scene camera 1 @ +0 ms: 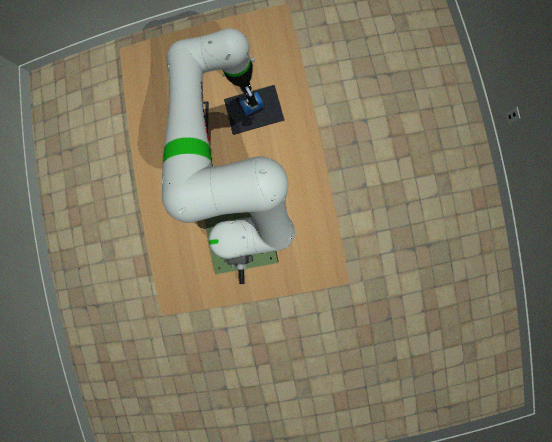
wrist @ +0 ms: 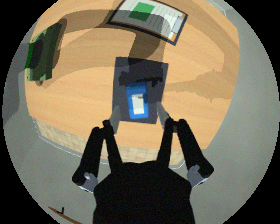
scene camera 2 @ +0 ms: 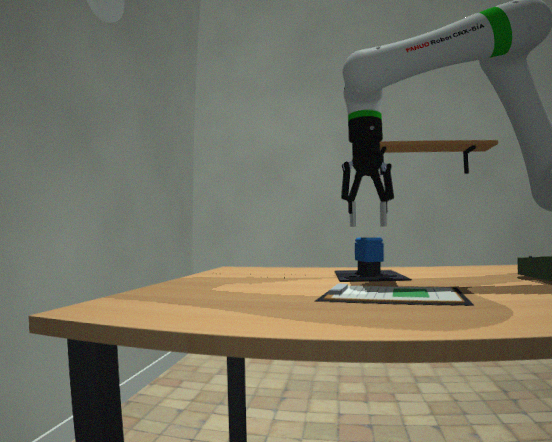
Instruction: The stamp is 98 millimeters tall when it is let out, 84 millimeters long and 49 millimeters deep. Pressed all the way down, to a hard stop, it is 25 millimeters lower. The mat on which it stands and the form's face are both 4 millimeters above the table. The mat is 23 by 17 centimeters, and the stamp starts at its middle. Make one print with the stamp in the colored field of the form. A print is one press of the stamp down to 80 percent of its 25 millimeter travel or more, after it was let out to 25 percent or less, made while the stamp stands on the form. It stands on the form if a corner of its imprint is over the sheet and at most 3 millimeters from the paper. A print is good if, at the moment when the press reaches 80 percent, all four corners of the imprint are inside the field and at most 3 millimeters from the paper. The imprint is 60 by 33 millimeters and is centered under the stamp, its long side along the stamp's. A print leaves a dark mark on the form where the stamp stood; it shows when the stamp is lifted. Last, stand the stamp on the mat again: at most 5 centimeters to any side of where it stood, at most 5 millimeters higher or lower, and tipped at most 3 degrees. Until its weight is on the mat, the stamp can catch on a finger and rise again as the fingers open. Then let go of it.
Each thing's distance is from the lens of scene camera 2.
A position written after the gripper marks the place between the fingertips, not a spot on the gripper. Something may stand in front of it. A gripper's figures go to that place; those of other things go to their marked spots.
gripper (scene camera 2: 368, 226): 95 cm
blue stamp (scene camera 2: 369, 251): 91 cm
form (scene camera 2: 408, 295): 63 cm
The marked spots on the form and the blue stamp are 30 cm apart.
